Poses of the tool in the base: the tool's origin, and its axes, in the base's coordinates. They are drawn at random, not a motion.
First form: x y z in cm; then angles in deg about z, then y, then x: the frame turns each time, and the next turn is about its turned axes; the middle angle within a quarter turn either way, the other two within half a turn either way.
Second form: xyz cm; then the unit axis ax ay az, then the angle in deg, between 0 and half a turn. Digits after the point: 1 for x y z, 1 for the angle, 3 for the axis.
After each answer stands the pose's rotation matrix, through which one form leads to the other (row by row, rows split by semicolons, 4 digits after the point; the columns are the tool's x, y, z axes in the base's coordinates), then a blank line. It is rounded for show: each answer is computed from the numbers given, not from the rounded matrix.
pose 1, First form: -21.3 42.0 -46.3 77.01 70.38 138.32
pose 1, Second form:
-21.3 42.0 -46.3 0.569 0.769 -0.291 111.5
0.0755 0.8686 0.4898; 0.3272 0.4425 -0.8350; -0.9419 0.2233 -0.2508

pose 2, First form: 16.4 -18.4 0.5 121.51 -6.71 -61.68
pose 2, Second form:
16.4 -18.4 0.5 -0.230 -0.526 0.819 127.2
-0.5191 -0.4582 -0.7215; 0.8467 -0.1602 -0.5073; 0.1168 -0.8743 0.4711

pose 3, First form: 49.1 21.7 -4.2 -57.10 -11.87 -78.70
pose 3, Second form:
49.1 21.7 -4.2 -0.774 0.302 -0.556 99.8
0.5316 0.2741 0.8015; -0.8217 -0.0629 0.5665; 0.2057 -0.9596 0.1918

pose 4, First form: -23.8 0.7 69.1 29.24 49.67 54.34
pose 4, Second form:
-23.8 0.7 69.1 0.549 0.835 0.033 67.9
0.5647 0.2557 0.7847; 0.3161 0.8112 -0.4919; -0.7623 0.5258 0.3773

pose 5, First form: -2.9 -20.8 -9.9 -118.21 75.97 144.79
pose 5, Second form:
-2.9 -20.8 -9.9 -0.590 0.594 0.547 135.2
-0.1146 -0.9844 -0.1334; -0.2136 -0.1067 0.9711; -0.9702 0.1398 -0.1981

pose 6, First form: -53.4 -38.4 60.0 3.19 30.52 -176.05
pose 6, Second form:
-53.4 -38.4 60.0 -0.964 -0.018 0.264 177.0
0.8601 0.0206 -0.5097; 0.0479 -0.9980 0.0406; -0.5078 -0.0593 -0.8594

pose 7, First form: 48.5 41.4 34.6 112.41 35.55 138.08
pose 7, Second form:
48.5 41.4 34.6 0.446 0.884 0.138 129.5
-0.3102 0.5398 0.7826; 0.7522 0.6428 -0.1452; -0.5814 0.5436 -0.6054

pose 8, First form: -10.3 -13.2 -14.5 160.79 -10.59 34.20
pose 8, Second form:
-10.3 -13.2 -14.5 0.137 0.276 0.951 164.8
-0.9282 -0.1746 0.3285; 0.3234 -0.8150 0.4808; 0.1838 0.5525 0.8130

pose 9, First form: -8.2 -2.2 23.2 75.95 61.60 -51.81
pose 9, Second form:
-8.2 -2.2 23.2 -0.657 0.150 0.739 123.7
0.1155 -0.7676 -0.6304; 0.4614 -0.5206 0.7184; -0.8796 -0.3738 0.2941

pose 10, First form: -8.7 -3.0 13.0 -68.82 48.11 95.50
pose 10, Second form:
-8.7 -3.0 13.0 0.757 -0.165 -0.633 140.7
0.2412 0.1784 -0.9539; -0.6226 -0.7256 -0.2931; -0.7444 0.6646 -0.0640

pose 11, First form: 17.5 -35.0 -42.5 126.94 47.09 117.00
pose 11, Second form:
17.5 -35.0 -42.5 0.190 0.927 0.323 117.5
-0.4092 -0.0293 0.9120; 0.5442 0.7944 0.2697; -0.7324 0.6066 -0.3091

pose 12, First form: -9.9 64.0 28.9 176.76 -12.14 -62.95
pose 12, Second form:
-9.9 64.0 28.9 0.076 -0.523 0.849 170.9
-0.9761 -0.2127 0.0451; 0.0553 -0.4435 -0.8946; 0.2103 -0.8707 0.4446

